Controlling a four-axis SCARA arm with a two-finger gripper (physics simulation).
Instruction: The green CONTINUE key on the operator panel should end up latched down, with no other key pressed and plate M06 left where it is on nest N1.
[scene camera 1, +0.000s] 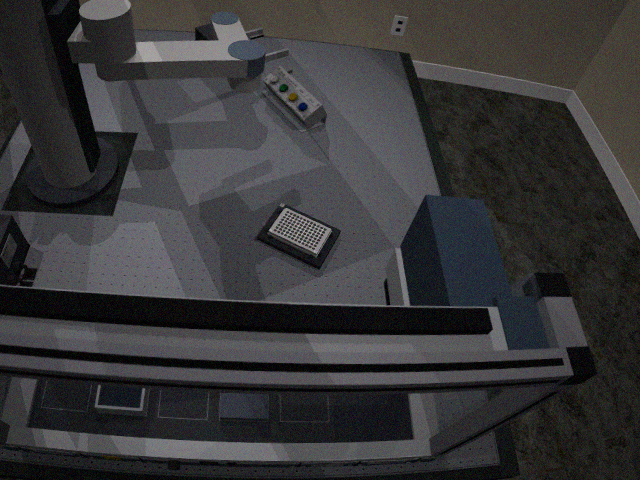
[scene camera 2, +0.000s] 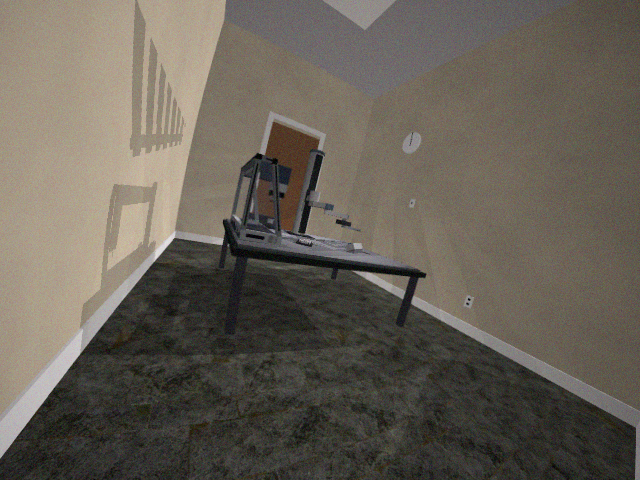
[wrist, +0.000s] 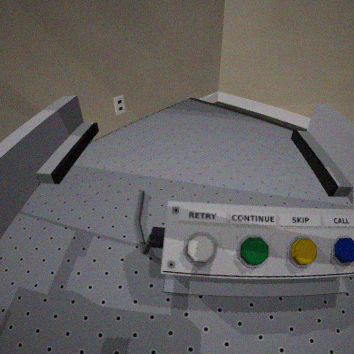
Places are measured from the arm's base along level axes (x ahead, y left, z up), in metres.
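Where they show: gripper, between the fingertips: (scene camera 1: 274, 41) (scene camera 2: 358, 230) (wrist: 194, 112); arm's base, origin of its link: (scene camera 1: 73, 172) (scene camera 2: 298, 235).
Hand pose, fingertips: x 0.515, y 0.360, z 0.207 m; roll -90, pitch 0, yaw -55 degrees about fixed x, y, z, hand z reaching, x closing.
Note:
Things, the pixels of their centre, and the offset from my fingertips. "pt": a spot on its surface instead.
- operator panel, middle of its body: (wrist: 267, 244) (scene camera 1: 293, 97) (scene camera 2: 354, 247) dx +0.073, dy -0.055, dz -0.153 m
- white RETRY key, middle of its body: (wrist: 200, 247) (scene camera 1: 274, 79) dx +0.013, dy -0.006, dz -0.131 m
- yellow SKIP key, middle of its body: (wrist: 302, 250) (scene camera 1: 293, 97) dx +0.068, dy -0.088, dz -0.131 m
- blue CALL key, middle of its body: (wrist: 344, 249) (scene camera 1: 303, 107) dx +0.096, dy -0.130, dz -0.131 m
- white well plate, middle of its body: (scene camera 1: 300, 231) dx +0.088, dy -0.541, dz -0.175 m
- dark nest, a spot on its surface: (scene camera 1: 321, 261) pt dx +0.136, dy -0.617, dz -0.183 m
- blue box-shaped unit, a spot on its surface: (scene camera 1: 465, 248) pt dx +0.218, dy -0.904, dz +0.293 m
The operator panel (scene camera 1: 316, 116) (scene camera 2: 354, 247) (wrist: 225, 268) stands on the table. Its green CONTINUE key (scene camera 1: 283, 87) (wrist: 254, 250) sits between the white RETRY key (scene camera 1: 273, 78) (wrist: 201, 248) and the yellow SKIP key (scene camera 1: 293, 96) (wrist: 303, 251); the blue CALL key (scene camera 1: 302, 106) (wrist: 344, 250) is at the end. I cannot tell from the frames whether any key is latched. My gripper (scene camera 1: 266, 43) (wrist: 194, 112) is open and empty, above table height near the RETRY end, apart from the panel. A white well plate (scene camera 1: 299, 230) lies on a dark nest (scene camera 1: 321, 261); their labels are unreadable.
A bent grey lever (wrist: 141, 220) stands beside the panel's RETRY end. The arm's column (scene camera 1: 56, 103) rises at the left of scene camera 1. A blue box-shaped unit (scene camera 1: 465, 248) and a framed enclosure (scene camera 1: 258, 348) stand nearer that camera. The table edge (scene camera 1: 426, 129) lies beyond the panel.

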